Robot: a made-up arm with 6 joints. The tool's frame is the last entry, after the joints. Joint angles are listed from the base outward. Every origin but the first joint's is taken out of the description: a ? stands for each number. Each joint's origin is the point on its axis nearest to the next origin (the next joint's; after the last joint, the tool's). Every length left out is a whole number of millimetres.
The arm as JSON. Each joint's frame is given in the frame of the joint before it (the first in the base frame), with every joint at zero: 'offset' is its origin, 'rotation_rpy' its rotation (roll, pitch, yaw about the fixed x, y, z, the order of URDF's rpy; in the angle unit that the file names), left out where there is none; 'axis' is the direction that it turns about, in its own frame. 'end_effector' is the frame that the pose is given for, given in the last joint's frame.
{
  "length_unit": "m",
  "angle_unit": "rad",
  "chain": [
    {
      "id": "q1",
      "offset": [
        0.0,
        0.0,
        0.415
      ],
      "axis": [
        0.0,
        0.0,
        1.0
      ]
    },
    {
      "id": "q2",
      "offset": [
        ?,
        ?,
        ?
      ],
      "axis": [
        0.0,
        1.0,
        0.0
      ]
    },
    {
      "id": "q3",
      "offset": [
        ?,
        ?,
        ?
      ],
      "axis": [
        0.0,
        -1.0,
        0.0
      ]
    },
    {
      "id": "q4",
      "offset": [
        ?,
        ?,
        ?
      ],
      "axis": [
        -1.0,
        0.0,
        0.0
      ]
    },
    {
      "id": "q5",
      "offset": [
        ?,
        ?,
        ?
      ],
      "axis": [
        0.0,
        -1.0,
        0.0
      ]
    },
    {
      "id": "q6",
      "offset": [
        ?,
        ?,
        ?
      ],
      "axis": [
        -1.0,
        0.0,
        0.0
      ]
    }
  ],
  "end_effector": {
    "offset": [
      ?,
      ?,
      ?
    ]
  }
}
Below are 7 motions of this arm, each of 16 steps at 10 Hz.
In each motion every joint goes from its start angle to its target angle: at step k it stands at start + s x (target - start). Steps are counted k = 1, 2, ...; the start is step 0. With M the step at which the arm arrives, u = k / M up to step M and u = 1 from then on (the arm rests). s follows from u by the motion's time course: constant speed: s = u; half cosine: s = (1 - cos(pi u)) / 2; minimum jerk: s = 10 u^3 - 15 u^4 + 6 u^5.
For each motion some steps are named. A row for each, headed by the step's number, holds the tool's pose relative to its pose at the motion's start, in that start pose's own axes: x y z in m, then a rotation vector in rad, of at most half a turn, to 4 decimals.
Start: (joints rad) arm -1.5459 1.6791 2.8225 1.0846 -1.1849 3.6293
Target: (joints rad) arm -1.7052 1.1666 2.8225 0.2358 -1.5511 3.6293
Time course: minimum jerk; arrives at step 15
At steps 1, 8, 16:
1: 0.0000 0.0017 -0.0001 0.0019 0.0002 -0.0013
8: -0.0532 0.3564 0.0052 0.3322 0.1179 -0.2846
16: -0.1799 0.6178 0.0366 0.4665 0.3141 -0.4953

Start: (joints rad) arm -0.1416 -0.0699 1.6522 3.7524 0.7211 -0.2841
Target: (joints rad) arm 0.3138 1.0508 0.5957 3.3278 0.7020 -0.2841
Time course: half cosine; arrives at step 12
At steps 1, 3, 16:
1: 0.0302 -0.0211 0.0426 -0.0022 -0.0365 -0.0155
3: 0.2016 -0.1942 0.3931 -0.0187 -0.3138 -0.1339
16: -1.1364 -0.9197 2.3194 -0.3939 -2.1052 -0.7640

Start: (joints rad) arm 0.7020 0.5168 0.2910 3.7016 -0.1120 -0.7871
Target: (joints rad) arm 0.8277 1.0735 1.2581 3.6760 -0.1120 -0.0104
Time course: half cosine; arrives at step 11
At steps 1, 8, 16:
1: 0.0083 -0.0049 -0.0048 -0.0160 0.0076 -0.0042
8: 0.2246 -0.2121 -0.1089 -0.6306 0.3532 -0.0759
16: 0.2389 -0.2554 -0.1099 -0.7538 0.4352 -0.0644

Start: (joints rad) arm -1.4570 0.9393 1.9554 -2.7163 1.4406 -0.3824
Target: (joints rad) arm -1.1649 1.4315 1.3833 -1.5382 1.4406 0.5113
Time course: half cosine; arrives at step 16
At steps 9, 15, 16:
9: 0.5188 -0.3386 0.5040 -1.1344 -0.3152 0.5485
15: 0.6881 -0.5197 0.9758 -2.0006 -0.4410 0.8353
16: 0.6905 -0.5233 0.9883 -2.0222 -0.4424 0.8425

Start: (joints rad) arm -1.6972 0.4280 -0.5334 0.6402 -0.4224 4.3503
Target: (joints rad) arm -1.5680 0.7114 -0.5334 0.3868 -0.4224 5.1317
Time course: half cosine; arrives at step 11
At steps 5, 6, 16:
5: 0.0960 -0.0330 -0.1055 -0.3161 0.0902 -0.1050
6: 0.1260 -0.0479 -0.1402 -0.4201 0.1245 -0.1358
16: 0.2111 -0.1045 -0.2422 -0.7287 0.2404 -0.2160

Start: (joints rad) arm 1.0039 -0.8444 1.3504 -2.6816 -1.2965 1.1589
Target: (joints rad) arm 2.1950 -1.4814 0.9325 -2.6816 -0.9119 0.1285
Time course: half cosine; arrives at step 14
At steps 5, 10, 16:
5: -0.0995 0.2517 0.4352 0.1749 -0.3493 0.0481
10: -0.7397 0.8609 0.9647 0.4831 -0.9518 0.4120
16: -1.0571 1.0915 0.9964 0.5661 -1.1271 0.6274

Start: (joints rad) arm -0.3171 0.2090 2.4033 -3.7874 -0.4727 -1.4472
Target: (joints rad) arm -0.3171 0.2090 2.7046 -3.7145 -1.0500 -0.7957
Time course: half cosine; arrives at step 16
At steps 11, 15, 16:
11: -0.0074 -0.2960 0.1144 -0.4438 0.1037 -0.6524
15: -0.0289 -0.3729 0.1412 -0.5398 0.1937 -0.8223
16: -0.0301 -0.3763 0.1424 -0.5438 0.1984 -0.8297

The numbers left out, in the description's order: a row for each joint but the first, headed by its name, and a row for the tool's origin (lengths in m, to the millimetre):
q2: 0.112 0.0 0.0
q3: 0.0 0.0 0.818
q4: 0.949 0.0 0.139
q5: 0.0 0.0 0.0
q6: 0.166 0.0 0.0
tool: 0.0 0.0 0.0

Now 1 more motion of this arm.
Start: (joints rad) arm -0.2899 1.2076 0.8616 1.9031 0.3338 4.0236
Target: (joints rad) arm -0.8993 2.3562 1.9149 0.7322 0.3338 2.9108
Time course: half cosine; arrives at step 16
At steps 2, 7, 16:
2: 0.0116 -0.0569 -0.0078 0.0952 -0.0186 -0.0099
7: 0.0142 -0.6025 -0.1574 0.9911 -0.2637 -0.0413
16: -0.3498 -1.2625 -0.6574 2.3147 -0.8905 0.3335

